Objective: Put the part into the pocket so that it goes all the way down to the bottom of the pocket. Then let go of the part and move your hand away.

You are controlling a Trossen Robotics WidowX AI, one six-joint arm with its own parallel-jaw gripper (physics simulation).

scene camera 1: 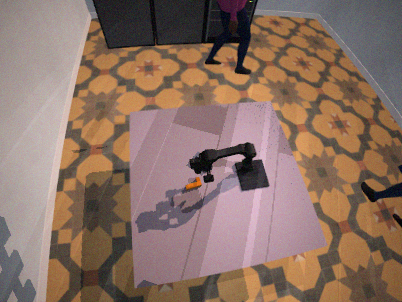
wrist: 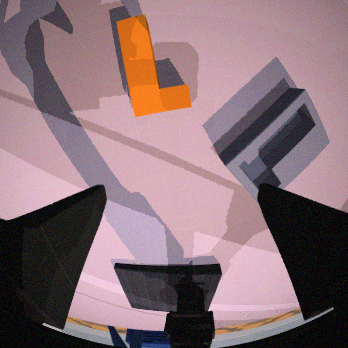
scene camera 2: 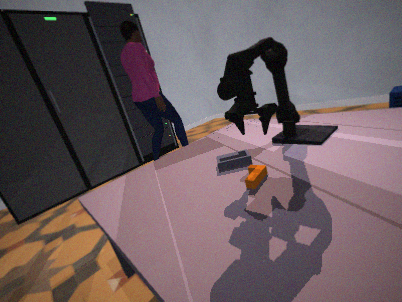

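Pixels of known places: gripper, fingertip midpoint: (scene camera 1: 205, 172) (wrist: 183, 192) (scene camera 2: 254, 134); arm's base at its link origin: (scene camera 1: 245, 168) (wrist: 190, 289) (scene camera 2: 289, 134).
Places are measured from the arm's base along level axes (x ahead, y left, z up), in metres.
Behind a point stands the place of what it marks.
The orange L-shaped part (scene camera 1: 193, 184) @[z 0.006, x 0.414, y -0.008 m] (scene camera 2: 256, 177) @[z 0.003, x 0.443, y 0.007 m] (wrist: 142, 70) @[z 0.006, x 0.406, y -0.008 m] lies flat on the table, apart from the grey block. In the wrist view its long leg runs toward the top and its short leg points right. The grey block with the L-shaped pocket (scene camera 2: 236, 163) @[z -0.007, x 0.325, y -0.128 m] (wrist: 301, 146) @[z 0.012, x 0.296, y -0.184 m] stands on the table at the right of the wrist view, its pocket empty and facing up. The block is hidden by the arm in scene camera 1. My gripper (scene camera 2: 254, 134) @[z 0.112, x 0.325, y -0.029 m] (wrist: 183, 192) @[z 0.112, x 0.325, y -0.029 m] is wide open and empty, pointing down above the table, clear of both the part and the block.
The pinkish table top (scene camera 1: 165, 260) @[z -0.024, x 0.738, y 0.392 m] (scene camera 2: 150, 215) @[z -0.024, x 0.689, y -0.264 m] carries the arm's dark base plate (scene camera 1: 253, 176) @[z -0.005, x -0.029, y 0.076 m] (scene camera 2: 306, 135) @[z -0.005, x 0.022, y 0.077 m] (wrist: 160, 287) @[z -0.004, x 0.018, y 0.063 m]. Shadows of the arm fall across the table beside the part. Dark cabinets (scene camera 1: 125, 22) (scene camera 2: 45, 100) and a person in a pink top (scene camera 2: 141, 70) are beyond the table.
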